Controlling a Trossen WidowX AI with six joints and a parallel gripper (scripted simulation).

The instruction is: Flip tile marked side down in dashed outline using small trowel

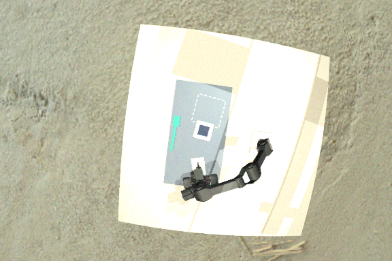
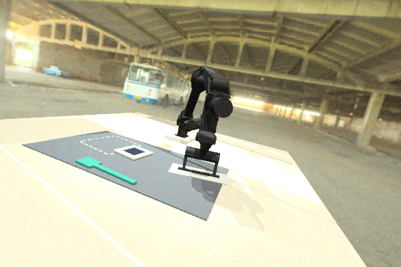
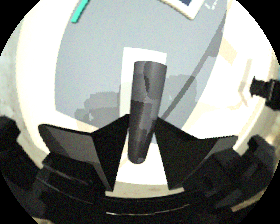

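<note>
The grey mat lies 220 mm to the right of my gripper tip, 80 mm below it and 50 mm ahead of it. Round my gripper tip: cream tile 270 mm to the right, 60 mm below, 30 mm ahead; green trowel 240 mm to the right, 190 mm ahead, 60 mm below.
</note>
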